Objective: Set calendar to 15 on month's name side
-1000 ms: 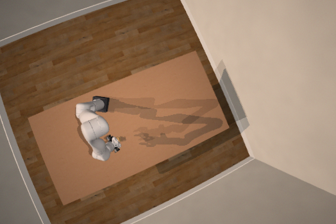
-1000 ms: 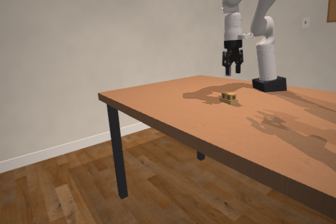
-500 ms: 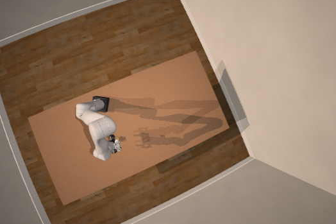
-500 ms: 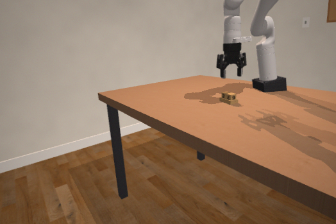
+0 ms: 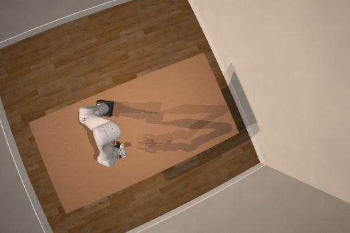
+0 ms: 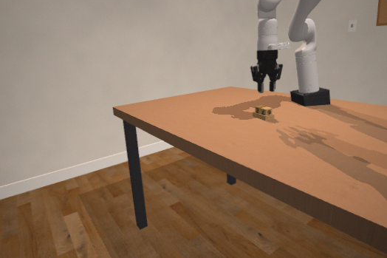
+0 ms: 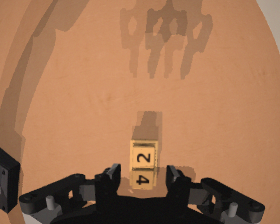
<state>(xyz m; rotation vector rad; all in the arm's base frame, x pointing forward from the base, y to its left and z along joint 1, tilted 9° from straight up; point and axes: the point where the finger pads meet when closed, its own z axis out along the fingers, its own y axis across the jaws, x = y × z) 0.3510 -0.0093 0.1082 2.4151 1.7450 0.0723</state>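
The wooden calendar tray is 1 cm behind my hand, 1 cm to the right of it and 11 cm below it.
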